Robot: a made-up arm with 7 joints.
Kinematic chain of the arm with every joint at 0, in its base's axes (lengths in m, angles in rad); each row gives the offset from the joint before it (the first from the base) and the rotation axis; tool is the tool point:
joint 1: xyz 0 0 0.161 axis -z
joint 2: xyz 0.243 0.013 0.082 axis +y
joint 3: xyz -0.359 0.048 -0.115 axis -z
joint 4: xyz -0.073 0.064 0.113 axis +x
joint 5: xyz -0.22 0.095 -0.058 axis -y
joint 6: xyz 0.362 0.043 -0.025 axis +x
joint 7: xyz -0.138 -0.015 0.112 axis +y
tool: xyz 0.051 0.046 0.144
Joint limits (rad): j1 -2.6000..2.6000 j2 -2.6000..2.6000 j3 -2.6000..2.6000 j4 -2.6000..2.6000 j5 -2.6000..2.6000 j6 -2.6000..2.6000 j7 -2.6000..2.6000
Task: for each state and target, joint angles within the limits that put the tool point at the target. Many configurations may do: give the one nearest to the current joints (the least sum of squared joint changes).
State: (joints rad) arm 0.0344 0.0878 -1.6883 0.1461 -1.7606 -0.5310 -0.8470
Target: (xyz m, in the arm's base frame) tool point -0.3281 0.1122 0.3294
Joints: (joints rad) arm 0.3459 0.4347 -1.6342 -0.0382 -1.3969 0.0438 -0.8917
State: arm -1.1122 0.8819 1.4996 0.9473 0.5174 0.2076 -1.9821
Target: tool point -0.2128 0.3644 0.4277
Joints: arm -1.2945 1.0842 1.7718 0.6407 0.6611 0.0841 -2.0079
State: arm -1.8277 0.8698 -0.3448 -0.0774 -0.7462 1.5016 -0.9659
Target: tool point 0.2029 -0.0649 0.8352
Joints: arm -1.9827 1.3025 -0.4237 -0.2278 -1.2911 2.1357 -0.8590
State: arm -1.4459 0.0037 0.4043 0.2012 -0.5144 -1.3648 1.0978
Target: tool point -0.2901 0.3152 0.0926
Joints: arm -1.1409 -0.1262 0.6112 0.3569 -0.4903 -1.3614 0.9876
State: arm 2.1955 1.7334 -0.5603 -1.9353 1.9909 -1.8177 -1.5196
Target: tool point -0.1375 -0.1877 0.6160
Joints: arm 1.7197 1.9766 -0.9755 -2.4194 1.4734 -2.2579 -1.4559
